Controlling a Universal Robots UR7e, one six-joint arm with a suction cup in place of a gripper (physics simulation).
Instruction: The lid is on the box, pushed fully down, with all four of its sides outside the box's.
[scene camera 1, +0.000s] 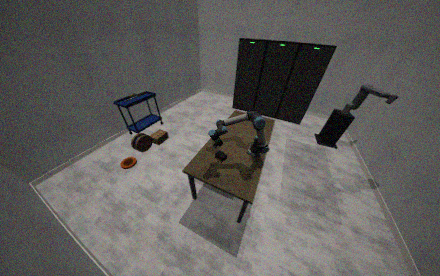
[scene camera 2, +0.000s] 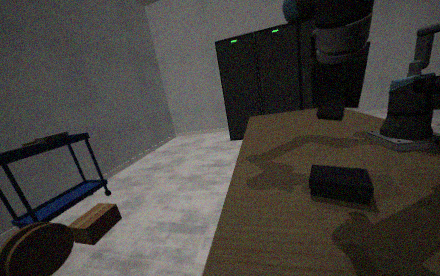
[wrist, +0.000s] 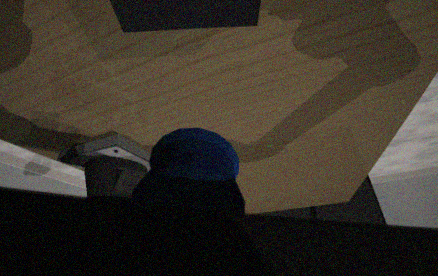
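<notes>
One dark closed-looking block rests on the wooden table. The box and the lid look like this single block; it is too dark to tell the seam between them or whether the lid's four sides are all outside and fully down. My gripper, a blue suction cup, is open and holds nothing. It hangs above the table, apart from the block, which shows at the top edge of the wrist view. In scene camera 2 the cup cannot be made out under the dark wrist.
My arm's base stands on the table at the right. A blue cart, a wooden block, a barrel and an orange ring are on the floor at left. Black cabinets stand behind.
</notes>
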